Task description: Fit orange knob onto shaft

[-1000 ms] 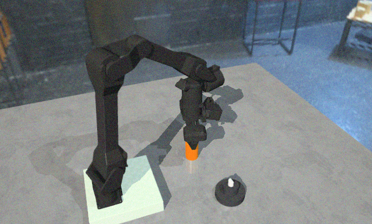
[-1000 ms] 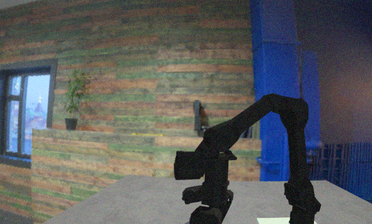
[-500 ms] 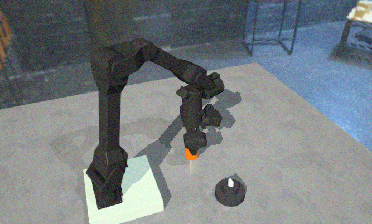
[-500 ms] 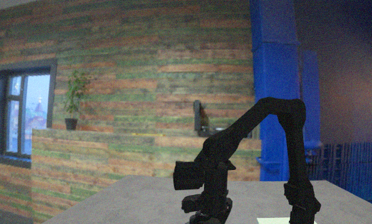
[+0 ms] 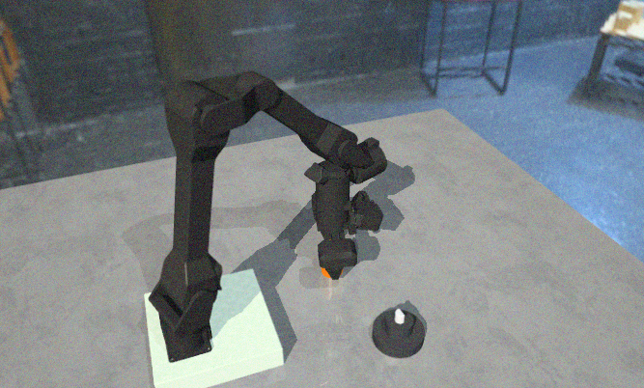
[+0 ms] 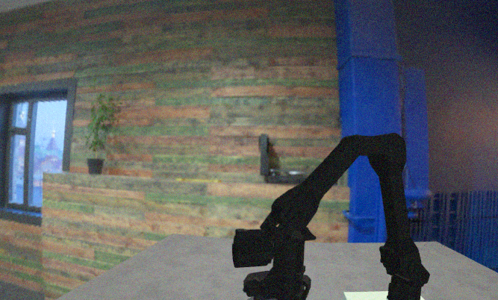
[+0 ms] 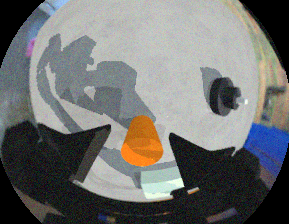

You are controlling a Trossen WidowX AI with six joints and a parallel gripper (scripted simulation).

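Now: gripper tip 2 cm below the orange knob. From my gripper tip the other things lie so: round black pedestal 19 cm to the right, 4 cm ahead, 1 cm above.
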